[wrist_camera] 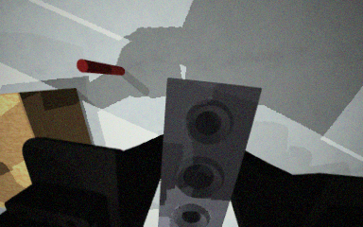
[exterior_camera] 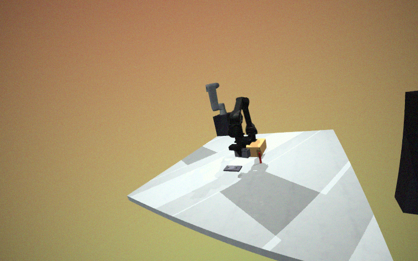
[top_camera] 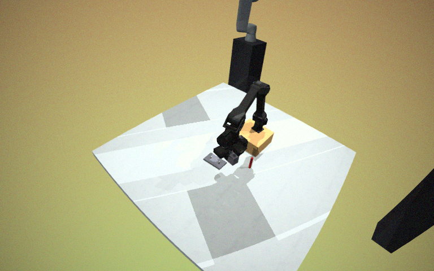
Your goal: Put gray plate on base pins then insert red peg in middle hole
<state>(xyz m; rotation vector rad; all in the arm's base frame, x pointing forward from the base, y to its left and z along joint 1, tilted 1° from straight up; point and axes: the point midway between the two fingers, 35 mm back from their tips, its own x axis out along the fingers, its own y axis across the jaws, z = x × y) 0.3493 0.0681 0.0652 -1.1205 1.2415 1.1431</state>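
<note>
My gripper tip is now 1 cm past the dark flat base, 10 cm to the left of it and 11 cm above it. From my gripper tip the other things lie so: gray plate 3 cm above; red peg 12 cm behind, 7 cm to the left, 8 cm below.
</note>
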